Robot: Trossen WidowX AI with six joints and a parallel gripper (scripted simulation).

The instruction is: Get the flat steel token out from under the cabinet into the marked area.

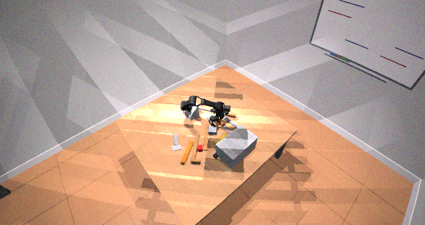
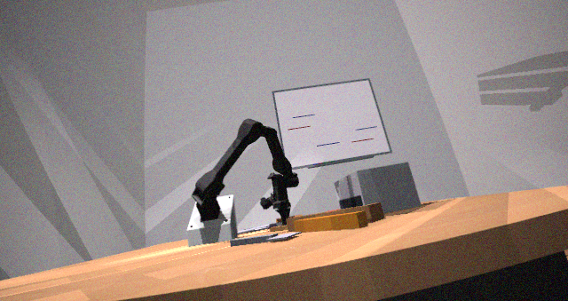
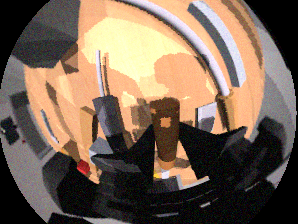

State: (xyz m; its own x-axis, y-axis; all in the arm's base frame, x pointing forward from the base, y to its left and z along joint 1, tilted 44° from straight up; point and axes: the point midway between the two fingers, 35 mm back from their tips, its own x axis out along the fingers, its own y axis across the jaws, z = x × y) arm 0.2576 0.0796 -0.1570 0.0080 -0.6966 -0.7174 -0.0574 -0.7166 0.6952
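Now: the grey block 13 cm to the right of my gripper tip, 6 cm ahead of it and 1 cm above it. The rest, counted from my gripper tip: thin wooden stick: 21 cm to the right, 7 cm ahead; red block: 33 cm to the right, 15 cm ahead, 1 cm above; grey bar: 13 cm to the left, 12 cm behind.
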